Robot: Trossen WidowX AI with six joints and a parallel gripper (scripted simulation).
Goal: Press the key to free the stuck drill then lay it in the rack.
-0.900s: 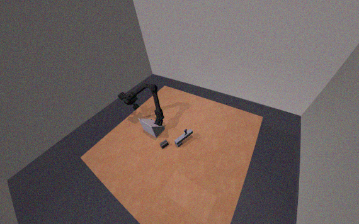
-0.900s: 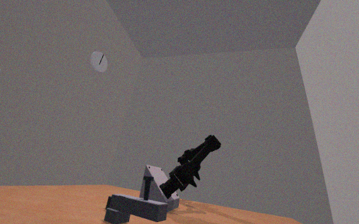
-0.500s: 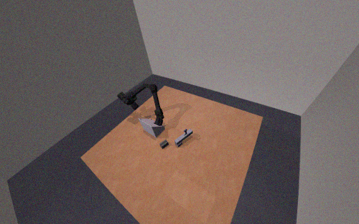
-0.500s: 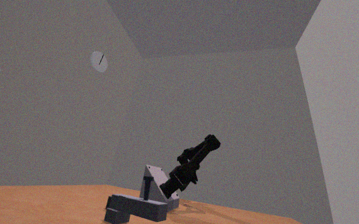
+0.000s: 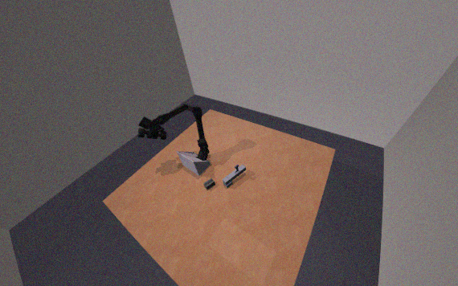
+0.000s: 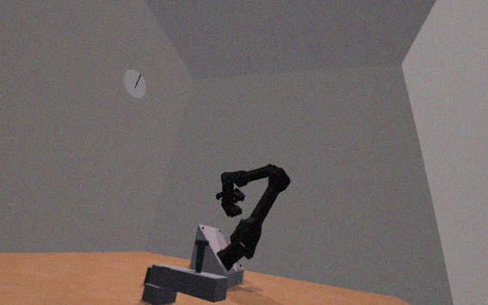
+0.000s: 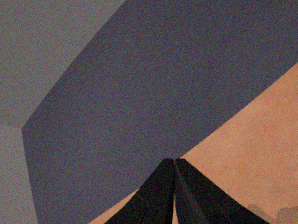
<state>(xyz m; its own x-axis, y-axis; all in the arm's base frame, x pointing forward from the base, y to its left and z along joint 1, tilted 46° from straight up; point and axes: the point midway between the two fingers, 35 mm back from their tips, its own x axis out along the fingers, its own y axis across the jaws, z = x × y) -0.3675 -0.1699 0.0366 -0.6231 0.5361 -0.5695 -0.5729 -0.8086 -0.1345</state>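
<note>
Now: the dark key 67 cm ahead of my gripper tip, 15 cm below it and 11 cm to the left of it. From my gripper tip the other things lie so: grey holder block: 66 cm ahead, 20 cm below, 8 cm to the left; dark rack: 52 cm ahead, 23 cm below, 4 cm to the right; drill: 65 cm ahead, 20 cm below, 6 cm to the left.
</note>
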